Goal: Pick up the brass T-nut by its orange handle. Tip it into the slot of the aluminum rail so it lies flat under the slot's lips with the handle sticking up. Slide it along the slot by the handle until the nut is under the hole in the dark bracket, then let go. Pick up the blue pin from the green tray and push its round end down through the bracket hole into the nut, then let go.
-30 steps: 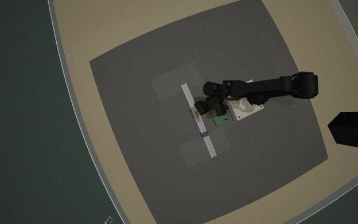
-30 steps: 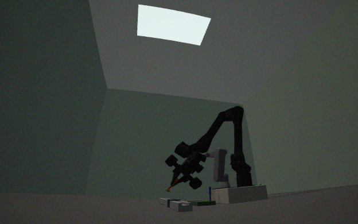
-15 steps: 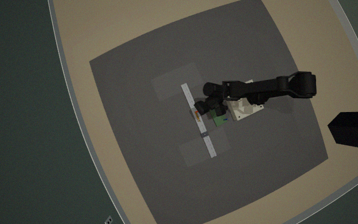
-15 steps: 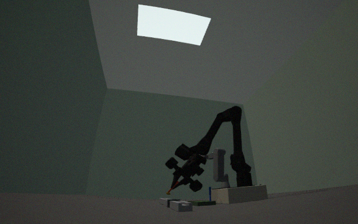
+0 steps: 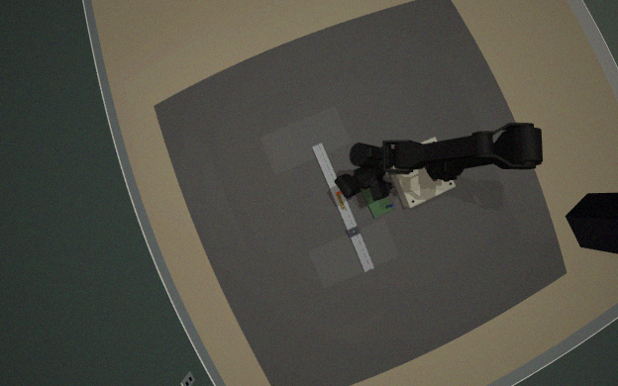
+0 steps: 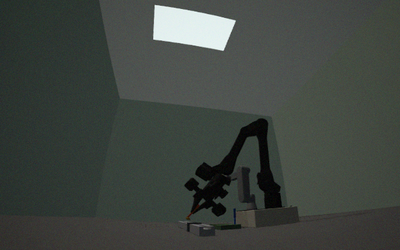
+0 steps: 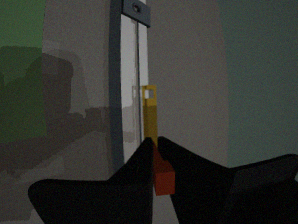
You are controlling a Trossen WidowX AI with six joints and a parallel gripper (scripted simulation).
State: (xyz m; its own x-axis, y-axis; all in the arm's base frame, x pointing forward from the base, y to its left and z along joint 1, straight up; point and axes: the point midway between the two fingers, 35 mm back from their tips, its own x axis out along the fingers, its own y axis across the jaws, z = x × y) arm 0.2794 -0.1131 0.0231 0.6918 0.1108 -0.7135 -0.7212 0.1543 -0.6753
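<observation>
The green tray is 100 mm to the left of my gripper tip, 90 mm behind it and 50 mm below it. The rest, counted from my gripper tip: brass T-nut (20 mm to the left); then blue pin (120 mm to the left, 100 mm behind, 30 mm below).
</observation>
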